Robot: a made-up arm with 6 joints. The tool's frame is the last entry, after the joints.
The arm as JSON. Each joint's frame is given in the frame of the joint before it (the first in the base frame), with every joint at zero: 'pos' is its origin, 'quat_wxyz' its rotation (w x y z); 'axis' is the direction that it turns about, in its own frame. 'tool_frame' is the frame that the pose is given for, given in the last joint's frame.
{
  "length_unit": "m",
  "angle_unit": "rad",
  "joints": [
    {
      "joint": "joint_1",
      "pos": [
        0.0,
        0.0,
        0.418
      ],
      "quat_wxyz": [
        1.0,
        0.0,
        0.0,
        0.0
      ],
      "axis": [
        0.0,
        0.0,
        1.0
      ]
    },
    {
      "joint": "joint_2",
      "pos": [
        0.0,
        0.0,
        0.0
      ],
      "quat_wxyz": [
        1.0,
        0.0,
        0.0,
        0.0
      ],
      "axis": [
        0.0,
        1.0,
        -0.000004
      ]
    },
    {
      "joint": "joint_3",
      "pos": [
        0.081,
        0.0,
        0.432
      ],
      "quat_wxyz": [
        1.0,
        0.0,
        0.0,
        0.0
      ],
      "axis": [
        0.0,
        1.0,
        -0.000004
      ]
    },
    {
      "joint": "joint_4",
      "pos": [
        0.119,
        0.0,
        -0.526
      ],
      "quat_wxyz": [
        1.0,
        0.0,
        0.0,
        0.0
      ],
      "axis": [
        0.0,
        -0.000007,
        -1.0
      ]
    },
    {
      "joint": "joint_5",
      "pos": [
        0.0,
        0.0,
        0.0
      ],
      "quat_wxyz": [
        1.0,
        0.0,
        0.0,
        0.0
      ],
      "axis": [
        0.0,
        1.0,
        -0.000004
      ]
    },
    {
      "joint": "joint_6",
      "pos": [
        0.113,
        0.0,
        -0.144
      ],
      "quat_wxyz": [
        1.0,
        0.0,
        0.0,
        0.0
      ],
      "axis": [
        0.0,
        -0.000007,
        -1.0
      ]
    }
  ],
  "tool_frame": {
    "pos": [
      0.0,
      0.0,
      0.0
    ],
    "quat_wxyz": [
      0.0,
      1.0,
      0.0,
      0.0
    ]
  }
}
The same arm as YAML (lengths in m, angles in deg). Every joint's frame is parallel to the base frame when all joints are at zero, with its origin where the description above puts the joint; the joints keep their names.
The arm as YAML. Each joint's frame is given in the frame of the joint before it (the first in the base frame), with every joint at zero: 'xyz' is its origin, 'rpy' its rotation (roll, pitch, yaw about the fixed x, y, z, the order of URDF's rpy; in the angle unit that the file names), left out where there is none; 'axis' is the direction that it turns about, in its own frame. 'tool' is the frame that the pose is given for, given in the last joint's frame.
units:
  length: m
  angle: deg
joints:
  - name: joint_1
    type: revolute
    origin:
      xyz: [0.0, 0.0, 0.418]
    axis: "+z"
  - name: joint_2
    type: revolute
    origin:
      xyz: [0.0, 0.0, 0.0]
    axis: "+y"
  - name: joint_3
    type: revolute
    origin:
      xyz: [0.081, 0.0, 0.432]
    axis: "+y"
  - name: joint_4
    type: revolute
    origin:
      xyz: [0.119, 0.0, -0.526]
    axis: "-z"
  - name: joint_5
    type: revolute
    origin:
      xyz: [0.0, 0.0, 0.0]
    axis: "+y"
  - name: joint_6
    type: revolute
    origin:
      xyz: [0.113, 0.0, -0.144]
    axis: "-z"
tool:
  origin:
    xyz: [0.0, 0.0, 0.0]
    rpy: [180.0, 0.0, 0.0]

